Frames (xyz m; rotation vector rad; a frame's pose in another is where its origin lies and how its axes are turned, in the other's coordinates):
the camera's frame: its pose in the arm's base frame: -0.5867 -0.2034 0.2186 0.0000 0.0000 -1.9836
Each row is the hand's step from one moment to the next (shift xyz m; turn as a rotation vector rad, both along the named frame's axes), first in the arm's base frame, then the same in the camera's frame.
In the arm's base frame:
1: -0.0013 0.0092 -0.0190 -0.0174 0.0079 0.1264
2: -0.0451 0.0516 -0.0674 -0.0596 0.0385 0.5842
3: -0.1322 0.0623 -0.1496 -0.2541 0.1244 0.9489
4: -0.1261 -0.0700 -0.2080 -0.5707 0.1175 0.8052
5: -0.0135 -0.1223 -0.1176 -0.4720 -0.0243 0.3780
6: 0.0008 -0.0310 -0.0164 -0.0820 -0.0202 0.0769
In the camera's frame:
1: -0.0079 -0.0049 -0.0190 -0.0003 -0.0191 0.1264
2: -0.0292 -0.0620 -0.0674 -0.0114 -0.0700 0.5842
3: -0.0040 -0.1461 -0.1496 -0.0120 -0.2827 0.9489
4: 0.1147 -0.0874 -0.2080 0.1213 -0.5699 0.8052
5: 0.1174 0.0367 -0.1176 0.2116 -0.4226 0.3780
6: 0.0281 0.0132 -0.0164 0.0514 -0.0670 0.0769

